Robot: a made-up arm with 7 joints. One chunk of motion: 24 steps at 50 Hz.
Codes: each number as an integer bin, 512 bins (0 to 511) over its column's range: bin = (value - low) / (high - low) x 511, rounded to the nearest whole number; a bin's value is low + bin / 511 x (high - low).
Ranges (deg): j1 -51..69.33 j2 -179.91..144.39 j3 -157..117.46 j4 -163.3..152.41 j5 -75.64..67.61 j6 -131.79..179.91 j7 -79.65..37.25
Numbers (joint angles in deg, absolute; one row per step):
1: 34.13 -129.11 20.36 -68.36 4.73 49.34 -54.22
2: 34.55 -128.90 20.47 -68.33 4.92 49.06 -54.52
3: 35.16 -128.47 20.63 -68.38 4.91 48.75 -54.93
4: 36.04 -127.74 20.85 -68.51 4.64 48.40 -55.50
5: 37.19 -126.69 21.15 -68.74 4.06 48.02 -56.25
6: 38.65 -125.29 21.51 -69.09 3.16 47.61 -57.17
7: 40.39 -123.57 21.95 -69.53 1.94 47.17 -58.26
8: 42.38 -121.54 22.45 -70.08 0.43 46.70 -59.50
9: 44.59 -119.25 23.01 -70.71 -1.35 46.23 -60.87
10: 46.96 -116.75 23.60 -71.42 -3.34 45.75 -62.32
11: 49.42 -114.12 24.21 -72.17 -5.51 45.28 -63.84
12: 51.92 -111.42 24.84 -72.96 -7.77 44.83 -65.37
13: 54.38 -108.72 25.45 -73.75 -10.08 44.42 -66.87
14: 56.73 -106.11 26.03 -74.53 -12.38 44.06 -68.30
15: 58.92 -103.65 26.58 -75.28 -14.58 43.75 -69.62
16: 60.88 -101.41 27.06 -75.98 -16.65 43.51 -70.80
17: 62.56 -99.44 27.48 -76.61 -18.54 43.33 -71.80
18: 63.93 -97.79 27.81 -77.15 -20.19 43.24 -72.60
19: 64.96 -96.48 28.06 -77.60 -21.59 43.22 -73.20
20: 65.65 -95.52 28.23 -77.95 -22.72 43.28 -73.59
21: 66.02 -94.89 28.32 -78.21 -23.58 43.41 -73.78
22: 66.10 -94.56 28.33 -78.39 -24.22 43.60 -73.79
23: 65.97 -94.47 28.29 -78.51 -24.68 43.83 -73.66
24: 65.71 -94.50 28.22 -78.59 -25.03 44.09 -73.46
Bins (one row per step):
1: 362 80 330 154 287 297 111
2: 363 80 330 154 287 296 110
3: 366 81 331 154 287 296 108
4: 370 82 331 153 286 295 106
5: 375 84 332 153 284 295 102
6: 381 86 332 152 281 294 98
7: 388 89 333 152 277 293 94
8: 397 92 334 151 271 293 88
9: 406 96 335 150 265 292 82
10: 416 100 336 149 258 291 76
11: 426 104 337 148 250 290 69
12: 437 108 339 146 242 290 62
13: 448 112 340 145 234 289 56
14: 457 116 341 144 226 288 50
15: 467 120 342 142 218 288 44
16: 475 124 343 141 210 287 39
17: 482 127 343 140 204 287 34
18: 488 129 344 139 198 287 31
19: 492 131 345 139 193 287 28
20: 495 133 345 138 189 287 26
21: 497 134 345 138 186 287 26
22: 497 134 345 137 183 288 26
23: 497 135 345 137 182 288 26
24: 496 135 345 137 181 288 27

